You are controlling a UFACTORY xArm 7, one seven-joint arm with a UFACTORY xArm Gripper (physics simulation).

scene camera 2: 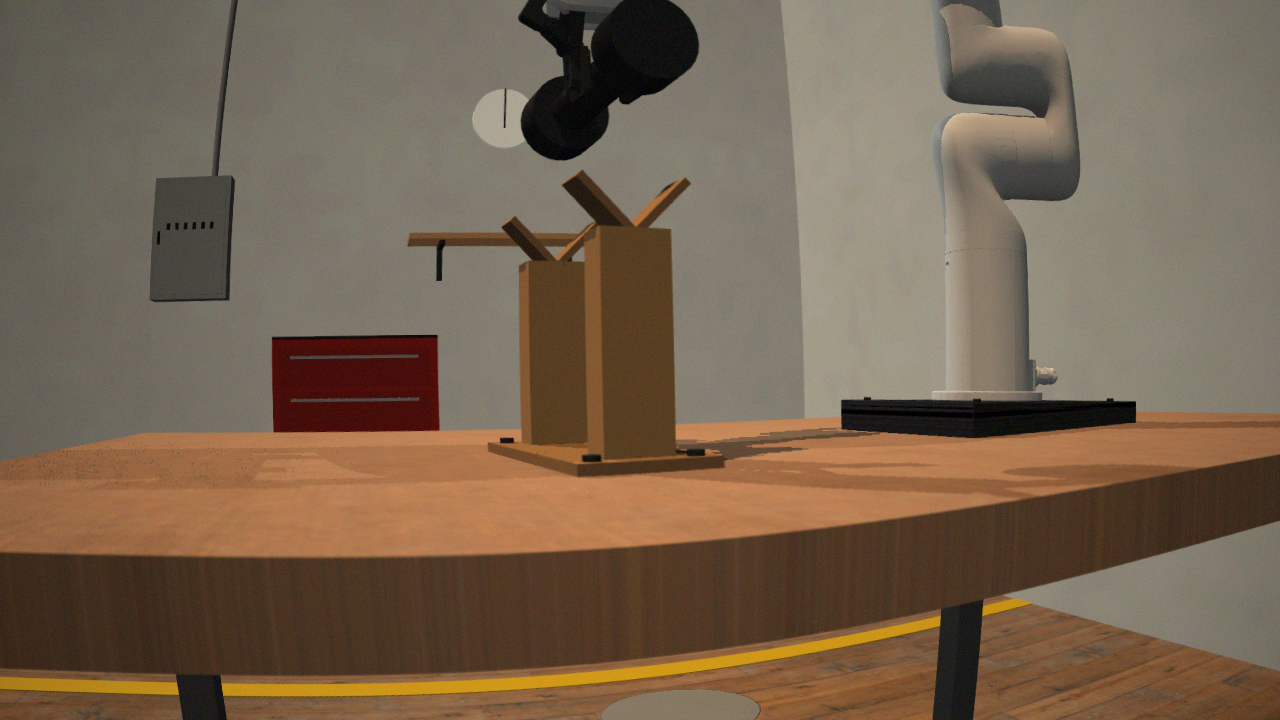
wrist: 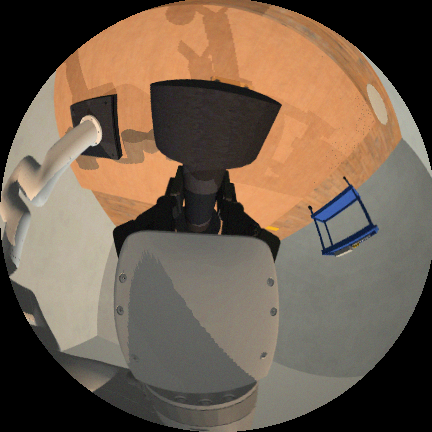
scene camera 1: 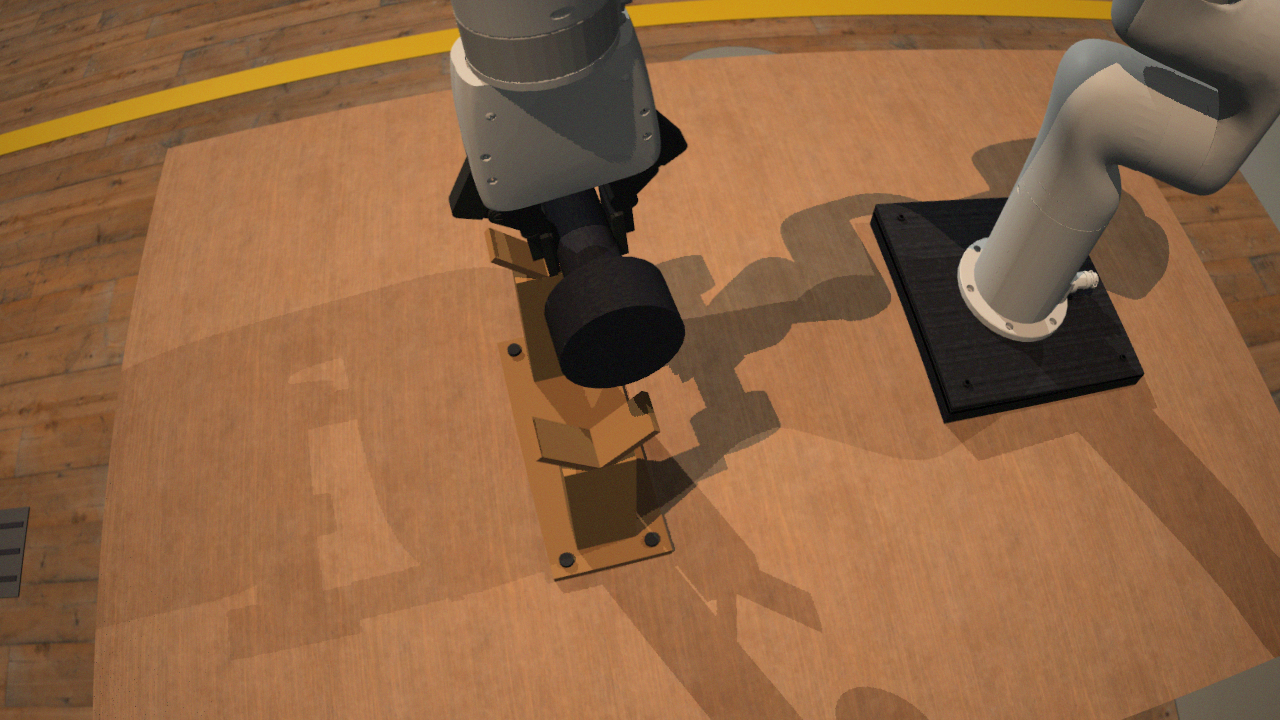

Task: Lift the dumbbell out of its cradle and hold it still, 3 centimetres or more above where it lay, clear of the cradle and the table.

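Pixels of known places: gripper, fingertip midpoint: (scene camera 2: 606,99) (wrist: 201,177) (scene camera 1: 583,247); arm's base, origin of the base link: (scene camera 2: 987,400) (wrist: 90,129) (scene camera 1: 1011,290).
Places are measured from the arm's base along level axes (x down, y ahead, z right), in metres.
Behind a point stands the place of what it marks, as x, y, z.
Note:
The black dumbbell (scene camera 1: 615,322) @[-0.296, 0.423, -0.183] (scene camera 2: 644,46) @[-0.260, 0.428, -0.186] (wrist: 212,125) hangs in the air, held by its handle. In scene camera 2 it is tilted, with one head lower than the other, and wall shows between the lower head and the cradle. My gripper (scene camera 1: 586,246) @[-0.249, 0.432, -0.094] (wrist: 201,177) @[-0.249, 0.432, -0.094] is shut on the dumbbell's handle, with a finger on each side of it. The wooden cradle (scene camera 1: 604,519) @[-0.034, 0.437, -0.186] (scene camera 2: 631,344) @[-0.053, 0.441, -0.186], two posts with V-shaped tops on a base plate, stands upright on the table below the dumbbell. In the wrist view the near head hides most of the cradle.
The table (scene camera 1: 268,313) @[0.028, 0.755, 0.101] (scene camera 2: 358,528) @[0.028, 0.612, -0.390] carries the cradle. The arm's black base plate (scene camera 1: 1029,376) @[0.000, 0.020, -0.100] (scene camera 2: 1056,416) @[0.014, 0.004, -0.118] (wrist: 112,125) @[-0.001, 0.116, -0.018] is bolted down to the right of the cradle in both scene views. A red drawer cabinet (scene camera 2: 355,380) stands behind the table, and a blue cart (wrist: 336,205) shows in the wrist view.

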